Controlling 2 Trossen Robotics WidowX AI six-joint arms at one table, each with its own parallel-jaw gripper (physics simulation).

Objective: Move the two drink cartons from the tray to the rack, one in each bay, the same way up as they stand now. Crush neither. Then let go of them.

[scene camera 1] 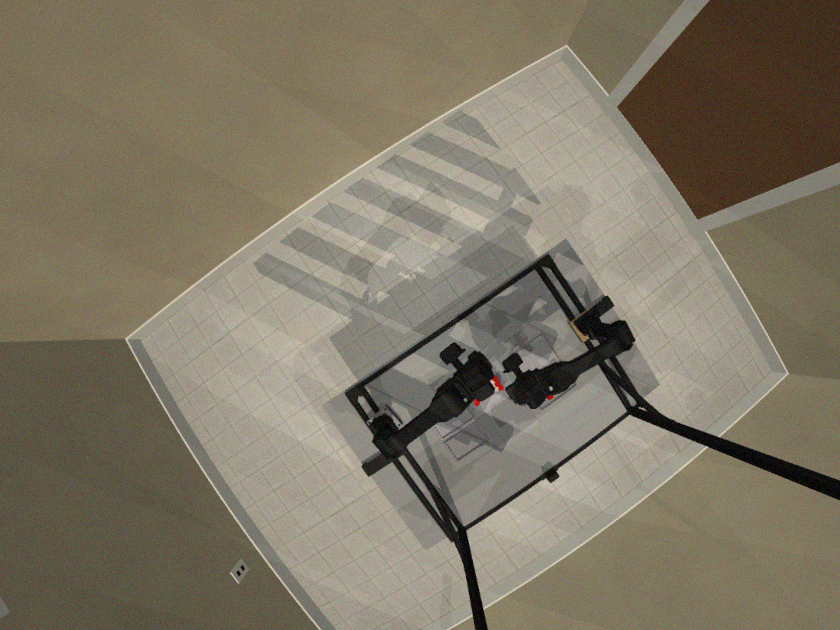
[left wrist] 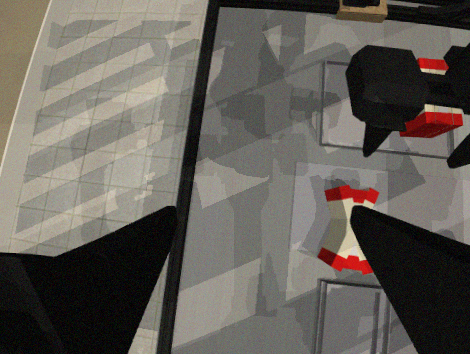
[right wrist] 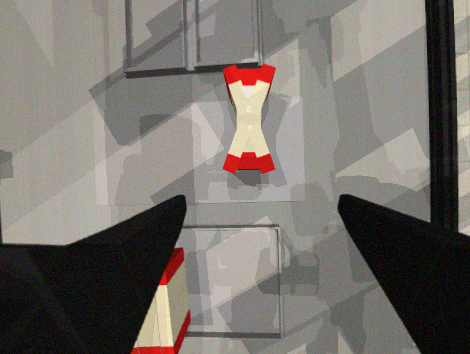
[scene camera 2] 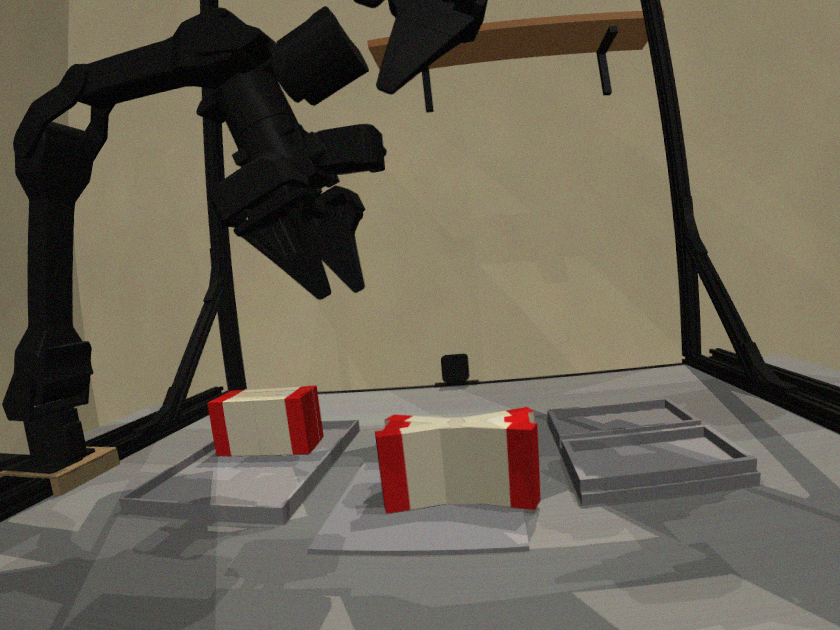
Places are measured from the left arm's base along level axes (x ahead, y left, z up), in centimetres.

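Pixels of known places: left gripper, between the fingertips: [left wrist: 263, 214] [scene camera 2: 375, 55]; right gripper, between the fingertips: [scene camera 1: 510, 382] [left wrist: 407, 159] [right wrist: 261, 201] [scene camera 2: 344, 293]; left arm's base, origin of its link: [scene camera 1: 384, 423]; right arm's base, origin of its link: [scene camera 1: 586, 325] [scene camera 2: 59, 459].
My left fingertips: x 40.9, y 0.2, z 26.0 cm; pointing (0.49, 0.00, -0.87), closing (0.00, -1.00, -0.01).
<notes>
Ahead of a thing's pixels: the offset from my left fingertips to its middle.
One cream carton with red ends @[dy -32.2, dx +19.8, dz -26.4 cm] [scene camera 2: 257, 423] [left wrist: 432, 125] [right wrist: 175, 295] sits in the rimmed grey tray @[dy -26.8, dx +19.7, dz -29.6 cm] [scene camera 2: 203, 512] [left wrist: 321, 105] [right wrist: 281, 280]. A second carton @[dy -15.6, dx -2.7, dz -26.6 cm] [scene camera 2: 457, 467] [left wrist: 338, 225] [right wrist: 249, 120], narrow at its middle, sits on a flat pale plate [scene camera 2: 420, 537] [left wrist: 305, 200] [right wrist: 290, 187]. The two-bay rack @[dy -22.1, dx -21.1, dz -29.4 cm] [scene camera 2: 668, 478] [right wrist: 189, 35] holds no carton. My left gripper [left wrist: 263, 214] is open and empty, high above the table; the second carton is partly behind one finger in the left wrist view. My right gripper [scene camera 2: 341, 293] [left wrist: 407, 159] [right wrist: 261, 201] is open and empty, above the tray area.
A black frame [scene camera 2: 681, 203] [left wrist: 192, 140] [right wrist: 442, 115] surrounds the table. In scene camera 1 both arms are close together above the middle of the table and cover most of the cartons. A brown wall shelf [scene camera 2: 556, 33] is in the background of scene camera 2.
</notes>
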